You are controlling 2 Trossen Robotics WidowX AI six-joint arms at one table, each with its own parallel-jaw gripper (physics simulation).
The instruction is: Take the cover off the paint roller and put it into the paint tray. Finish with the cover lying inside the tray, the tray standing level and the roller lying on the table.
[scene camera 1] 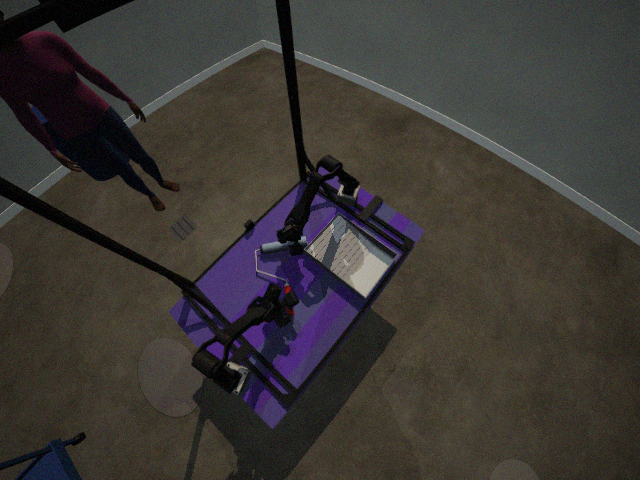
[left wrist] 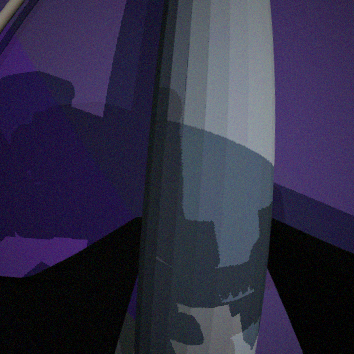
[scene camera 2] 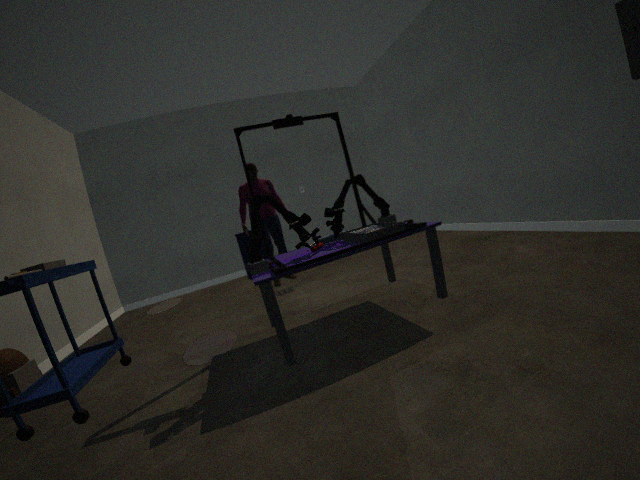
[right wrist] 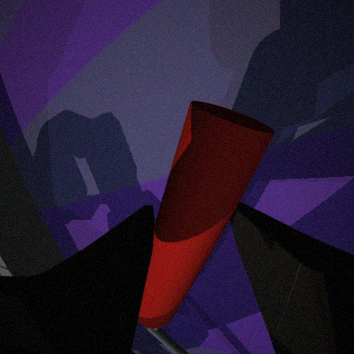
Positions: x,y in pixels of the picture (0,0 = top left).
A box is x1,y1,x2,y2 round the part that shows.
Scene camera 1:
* white paint tray: 355,258 [304,212,397,300], on the table
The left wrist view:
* my left gripper: 200,224 [0,217,353,353]
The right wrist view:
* my right gripper: 191,211 [0,201,353,353]
